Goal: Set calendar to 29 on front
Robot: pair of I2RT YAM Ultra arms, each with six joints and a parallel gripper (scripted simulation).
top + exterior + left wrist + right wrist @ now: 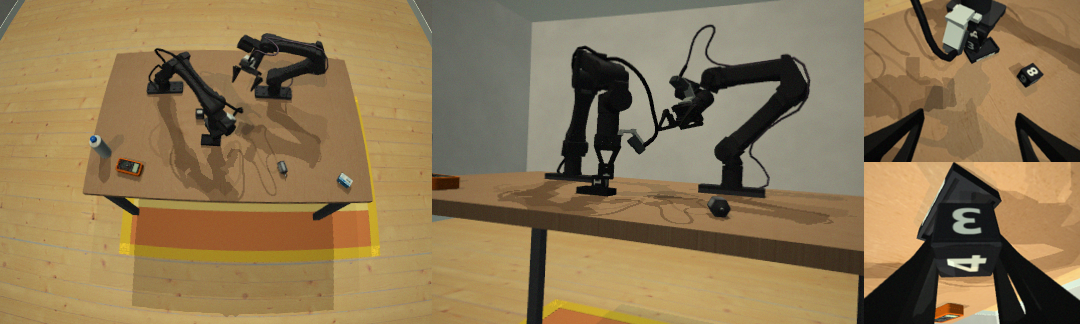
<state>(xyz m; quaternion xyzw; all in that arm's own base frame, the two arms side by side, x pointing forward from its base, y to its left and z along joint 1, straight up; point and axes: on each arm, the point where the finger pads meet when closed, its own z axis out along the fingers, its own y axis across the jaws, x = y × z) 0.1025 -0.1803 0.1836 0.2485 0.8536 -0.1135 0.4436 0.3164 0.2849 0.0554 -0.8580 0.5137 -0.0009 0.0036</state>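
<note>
Right now the black calendar tray is 60 mm below my right hand and 20 mm to the right of it.
</note>
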